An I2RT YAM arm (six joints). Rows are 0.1 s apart.
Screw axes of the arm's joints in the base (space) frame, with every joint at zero. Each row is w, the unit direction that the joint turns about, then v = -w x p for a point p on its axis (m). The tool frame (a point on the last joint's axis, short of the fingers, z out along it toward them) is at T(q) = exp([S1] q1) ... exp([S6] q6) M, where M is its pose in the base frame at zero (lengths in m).
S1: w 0 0 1 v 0 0 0
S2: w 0 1 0 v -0.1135 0 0.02
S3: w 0 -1 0 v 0.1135 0 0.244
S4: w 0 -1 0 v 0.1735 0 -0.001
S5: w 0 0 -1 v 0 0.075 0
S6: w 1 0 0 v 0 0.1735 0
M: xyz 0.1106 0 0.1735 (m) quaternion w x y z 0.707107 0 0.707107 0
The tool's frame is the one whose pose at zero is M.
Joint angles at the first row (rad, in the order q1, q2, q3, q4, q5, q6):
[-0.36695, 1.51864, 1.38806, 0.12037, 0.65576, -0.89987]
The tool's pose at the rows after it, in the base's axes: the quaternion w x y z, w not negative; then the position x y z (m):
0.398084, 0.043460, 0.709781, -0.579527, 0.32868, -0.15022, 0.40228
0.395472, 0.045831, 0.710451, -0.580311, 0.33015, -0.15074, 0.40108
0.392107, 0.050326, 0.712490, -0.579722, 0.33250, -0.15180, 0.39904
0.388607, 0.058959, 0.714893, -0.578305, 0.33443, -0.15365, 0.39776
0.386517, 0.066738, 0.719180, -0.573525, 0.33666, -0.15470, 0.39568
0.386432, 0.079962, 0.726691, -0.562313, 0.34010, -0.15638, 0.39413
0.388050, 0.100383, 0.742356, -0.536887, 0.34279, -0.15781, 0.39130
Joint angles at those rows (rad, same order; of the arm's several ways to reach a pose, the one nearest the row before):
[-0.36811, 1.52459, 1.38980, 0.12040, 0.66190, -0.89891]
[-0.36740, 1.53072, 1.39210, 0.12117, 0.66956, -0.89735]
[-0.36704, 1.54088, 1.39727, 0.11745, 0.67941, -0.88915]
[-0.36890, 1.55155, 1.40723, 0.10651, 0.69216, -0.87271]
[-0.36874, 1.56186, 1.41670, 0.08841, 0.70078, -0.84864]
[-0.36916, 1.57856, 1.44087, 0.04688, 0.70710, -0.80001]
[-0.37045, 1.59492, 1.47434, -0.04040, 0.70247, -0.70600]

